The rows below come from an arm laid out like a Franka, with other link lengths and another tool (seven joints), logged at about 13 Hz.
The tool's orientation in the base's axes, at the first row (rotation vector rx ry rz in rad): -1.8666 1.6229 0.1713
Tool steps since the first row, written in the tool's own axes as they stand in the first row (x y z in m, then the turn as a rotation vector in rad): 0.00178 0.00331 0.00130 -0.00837 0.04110 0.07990; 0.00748 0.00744 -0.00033 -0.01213 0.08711 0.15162; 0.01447 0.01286 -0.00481 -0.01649 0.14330 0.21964; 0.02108 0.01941 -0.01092 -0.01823 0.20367 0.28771; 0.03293 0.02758 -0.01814 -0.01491 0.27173 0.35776; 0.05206 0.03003 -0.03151 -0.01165 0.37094 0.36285; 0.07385 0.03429 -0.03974 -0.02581 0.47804 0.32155; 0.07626 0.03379 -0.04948 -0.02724 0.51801 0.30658; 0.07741 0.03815 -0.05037 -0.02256 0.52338 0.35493
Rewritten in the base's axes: -0.00226 -0.00086 -0.00316 -0.01513 0.04955 -0.07388; -0.00529 -0.00662 -0.00629 -0.03630 0.09068 -0.14554; -0.01011 -0.01504 -0.00833 -0.06814 0.13007 -0.21791; -0.01657 -0.02406 -0.00934 -0.10325 0.16720 -0.29321; -0.02368 -0.03811 -0.01270 -0.14370 0.20099 -0.37550; -0.02577 -0.06148 -0.01269 -0.23305 0.19881 -0.41899; -0.02735 -0.08433 -0.01869 -0.34797 0.18585 -0.42067; -0.02936 -0.09164 -0.01210 -0.38985 0.17801 -0.42355; -0.03341 -0.09318 -0.01364 -0.37880 0.20026 -0.46564
